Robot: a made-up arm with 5 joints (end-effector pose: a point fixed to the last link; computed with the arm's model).
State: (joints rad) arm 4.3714 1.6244 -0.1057 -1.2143 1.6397
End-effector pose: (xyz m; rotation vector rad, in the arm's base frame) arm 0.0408 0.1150 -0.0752 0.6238 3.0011 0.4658
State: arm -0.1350 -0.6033 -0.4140 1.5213 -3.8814
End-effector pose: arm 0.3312 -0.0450 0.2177 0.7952 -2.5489 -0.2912
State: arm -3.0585 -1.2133 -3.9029 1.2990 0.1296
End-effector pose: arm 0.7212 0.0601 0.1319 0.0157 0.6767 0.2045
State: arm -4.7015 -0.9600 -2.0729 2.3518 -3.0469
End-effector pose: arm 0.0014 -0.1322 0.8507 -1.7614 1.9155 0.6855
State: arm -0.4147 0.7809 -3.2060 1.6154 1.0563
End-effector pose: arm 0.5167 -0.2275 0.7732 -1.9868 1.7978 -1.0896
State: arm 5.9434 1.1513 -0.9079 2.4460 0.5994
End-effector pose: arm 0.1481 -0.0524 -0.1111 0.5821 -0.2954 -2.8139
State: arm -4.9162 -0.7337 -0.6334 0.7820 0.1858
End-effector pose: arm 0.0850 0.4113 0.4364 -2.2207 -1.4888 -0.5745
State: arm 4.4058 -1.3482 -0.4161 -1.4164 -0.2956
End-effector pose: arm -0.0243 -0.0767 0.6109 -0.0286 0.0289 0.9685
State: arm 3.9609 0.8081 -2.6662 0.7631 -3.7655
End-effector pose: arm -0.5108 -0.5466 0.6224 1.9512 1.7169 -1.5770
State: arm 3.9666 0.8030 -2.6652 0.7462 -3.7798
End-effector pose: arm -0.5061 -0.5479 0.6277 1.9231 1.7266 -1.6061
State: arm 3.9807 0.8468 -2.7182 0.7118 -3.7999
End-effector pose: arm -0.5006 -0.5574 0.6259 1.8670 1.7347 -1.6622
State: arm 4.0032 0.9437 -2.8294 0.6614 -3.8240
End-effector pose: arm -0.4927 -0.5741 0.6149 1.7843 1.7371 -1.7414
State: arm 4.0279 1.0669 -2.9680 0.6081 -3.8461
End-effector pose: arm -0.4824 -0.5911 0.5964 1.6967 1.7310 -1.8218
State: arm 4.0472 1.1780 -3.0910 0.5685 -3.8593
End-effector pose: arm -0.4726 -0.6025 0.5764 1.6317 1.7197 -1.8785
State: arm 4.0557 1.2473 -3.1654 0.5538 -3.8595
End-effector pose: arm -0.4681 -0.6073 0.5613 1.6081 1.7097 -1.8972
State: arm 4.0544 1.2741 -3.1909 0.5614 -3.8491
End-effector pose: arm -0.4700 -0.6081 0.5524 1.6215 1.7038 -1.8831
